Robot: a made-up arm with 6 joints. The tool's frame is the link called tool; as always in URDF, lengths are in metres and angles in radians. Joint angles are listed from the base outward. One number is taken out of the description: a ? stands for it. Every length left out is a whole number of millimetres.
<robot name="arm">
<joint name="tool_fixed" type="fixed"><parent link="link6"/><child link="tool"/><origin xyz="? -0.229 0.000" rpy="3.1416 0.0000 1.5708"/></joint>
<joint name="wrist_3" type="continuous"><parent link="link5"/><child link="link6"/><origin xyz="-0.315 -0.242 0.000" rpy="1.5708 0.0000 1.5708"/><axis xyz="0 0 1"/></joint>
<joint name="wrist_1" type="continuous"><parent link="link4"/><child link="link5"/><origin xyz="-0.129 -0.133 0.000" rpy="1.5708 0.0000 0.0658"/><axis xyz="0 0 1"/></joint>
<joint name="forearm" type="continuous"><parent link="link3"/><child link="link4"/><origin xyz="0.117 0.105 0.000" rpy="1.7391 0.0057 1.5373"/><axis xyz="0 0 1"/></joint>
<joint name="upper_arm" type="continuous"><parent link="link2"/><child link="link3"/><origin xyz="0.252 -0.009 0.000" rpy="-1.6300 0.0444 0.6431"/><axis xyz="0 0 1"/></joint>
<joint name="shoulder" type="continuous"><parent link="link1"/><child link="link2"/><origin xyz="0.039 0.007 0.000" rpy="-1.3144 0.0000 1.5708"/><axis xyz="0 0 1"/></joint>
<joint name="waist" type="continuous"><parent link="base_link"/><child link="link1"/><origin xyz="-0.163 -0.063 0.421" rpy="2.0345 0.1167 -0.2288"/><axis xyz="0 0 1"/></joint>
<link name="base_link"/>
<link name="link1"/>
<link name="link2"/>
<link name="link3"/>
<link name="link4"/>
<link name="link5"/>
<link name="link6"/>
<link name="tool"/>
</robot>
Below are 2 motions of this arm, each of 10 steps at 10 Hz.
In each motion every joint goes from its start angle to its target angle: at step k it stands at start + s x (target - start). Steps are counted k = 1, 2, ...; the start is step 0. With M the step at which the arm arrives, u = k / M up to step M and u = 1 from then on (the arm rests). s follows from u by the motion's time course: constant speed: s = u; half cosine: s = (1 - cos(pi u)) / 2; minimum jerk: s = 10 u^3 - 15 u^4 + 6 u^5.
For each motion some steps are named. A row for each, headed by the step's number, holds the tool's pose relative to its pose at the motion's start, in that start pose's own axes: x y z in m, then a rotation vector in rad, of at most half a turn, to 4 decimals.
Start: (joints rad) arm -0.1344 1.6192 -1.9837 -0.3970 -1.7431 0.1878
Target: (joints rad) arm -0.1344 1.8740 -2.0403 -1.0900 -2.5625 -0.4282
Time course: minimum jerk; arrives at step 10
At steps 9, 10:
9: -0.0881 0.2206 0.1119 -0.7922 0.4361 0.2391
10: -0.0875 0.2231 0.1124 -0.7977 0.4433 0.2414

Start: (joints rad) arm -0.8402 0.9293 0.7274 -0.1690 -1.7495 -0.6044
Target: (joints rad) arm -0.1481 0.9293 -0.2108 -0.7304 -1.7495 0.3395
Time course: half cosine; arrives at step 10
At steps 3, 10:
3: -0.0492 0.0020 -0.0677 0.2388 0.0110 -0.3877
10: -0.1396 0.0291 -0.2553 1.1706 0.5150 -1.7993

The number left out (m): 0.060
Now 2 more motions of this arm.
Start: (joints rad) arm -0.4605 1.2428 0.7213 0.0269 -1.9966 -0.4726
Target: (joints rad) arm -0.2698 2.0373 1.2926 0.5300 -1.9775 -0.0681
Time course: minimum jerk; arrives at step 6
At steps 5, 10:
5: -0.0204 0.3897 0.0779 -0.4852 0.1547 -0.8023
10: -0.0134 0.3999 0.0779 -0.4993 0.1676 -0.8306

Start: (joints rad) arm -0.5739 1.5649 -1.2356 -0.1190 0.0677 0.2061
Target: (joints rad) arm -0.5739 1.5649 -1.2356 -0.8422 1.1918 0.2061
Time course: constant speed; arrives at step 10
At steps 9, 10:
9: -0.0381 -0.2213 -0.3504 1.0705 -0.3585 0.3682
10: -0.0175 -0.2209 -0.3916 1.1758 -0.3827 0.4483

